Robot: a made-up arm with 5 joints.
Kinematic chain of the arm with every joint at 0, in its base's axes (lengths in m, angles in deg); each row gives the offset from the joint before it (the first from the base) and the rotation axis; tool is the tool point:
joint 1: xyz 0 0 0.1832 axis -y
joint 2: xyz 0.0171 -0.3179 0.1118 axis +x
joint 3: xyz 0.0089 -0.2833 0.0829 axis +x
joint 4: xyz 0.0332 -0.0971 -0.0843 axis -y
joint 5: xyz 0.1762 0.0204 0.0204 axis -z
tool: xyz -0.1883 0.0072 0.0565
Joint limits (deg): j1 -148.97..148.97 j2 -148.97..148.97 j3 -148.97..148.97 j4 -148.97..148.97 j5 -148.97..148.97
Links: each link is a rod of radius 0.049 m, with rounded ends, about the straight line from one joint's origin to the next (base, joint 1, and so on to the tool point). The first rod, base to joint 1, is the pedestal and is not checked.
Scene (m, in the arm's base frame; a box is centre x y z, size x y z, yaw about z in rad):
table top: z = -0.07
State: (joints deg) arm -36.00 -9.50 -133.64 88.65 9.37
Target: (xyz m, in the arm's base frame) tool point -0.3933 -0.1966 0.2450
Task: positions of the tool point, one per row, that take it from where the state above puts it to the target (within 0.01 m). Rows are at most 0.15 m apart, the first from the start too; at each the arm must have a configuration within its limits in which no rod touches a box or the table.
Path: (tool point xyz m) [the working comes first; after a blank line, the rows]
Joints at the target: 78.52 -65.40 -147.72 89.25 -22.01
Straight joint move there: clear.

1: 0.1231 -0.5643 0.5413
2: 0.0350 -0.5152 0.5934
3: -0.0704 -0.4615 0.6124
4: -0.1789 -0.4053 0.5937
5: -0.2762 -0.3486 0.5385
6: -0.3492 -0.2936 0.4541
7: -0.3895 -0.2424 0.3517
8: -0.3933 -0.1966 0.2450

